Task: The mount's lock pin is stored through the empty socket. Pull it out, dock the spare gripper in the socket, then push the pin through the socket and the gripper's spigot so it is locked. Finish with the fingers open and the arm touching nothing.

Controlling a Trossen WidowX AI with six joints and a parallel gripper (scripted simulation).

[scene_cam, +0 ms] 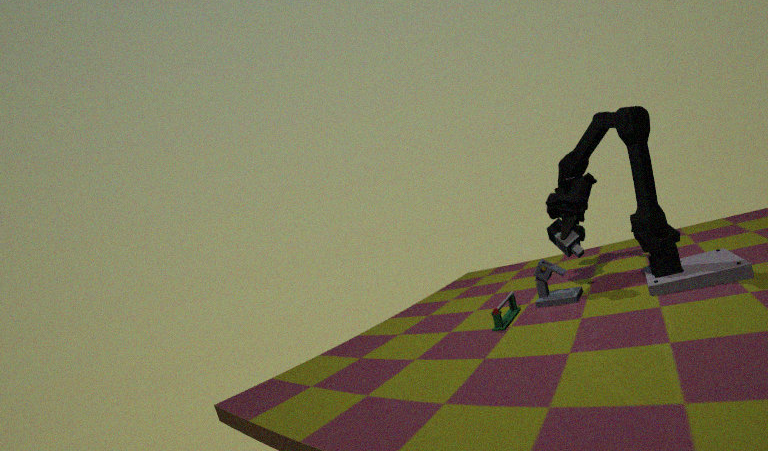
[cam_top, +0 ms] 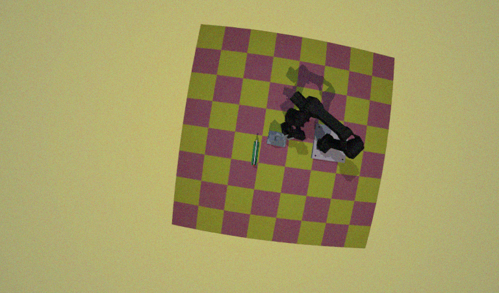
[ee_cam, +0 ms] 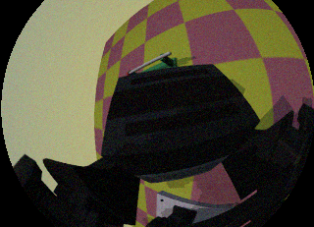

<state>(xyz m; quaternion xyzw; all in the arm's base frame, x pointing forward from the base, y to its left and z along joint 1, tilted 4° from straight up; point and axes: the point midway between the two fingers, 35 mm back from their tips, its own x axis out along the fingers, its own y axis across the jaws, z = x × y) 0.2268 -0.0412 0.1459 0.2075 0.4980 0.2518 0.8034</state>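
The green cradle is 150 mm to the left of my gripper tip, 140 mm ahead of it and 110 mm below it. Also, from my gripper tip: spare gripper 10 mm to the right, 10 mm behind, 10 mm above; mount 80 mm below, 40 mm to the left, 40 mm ahead.
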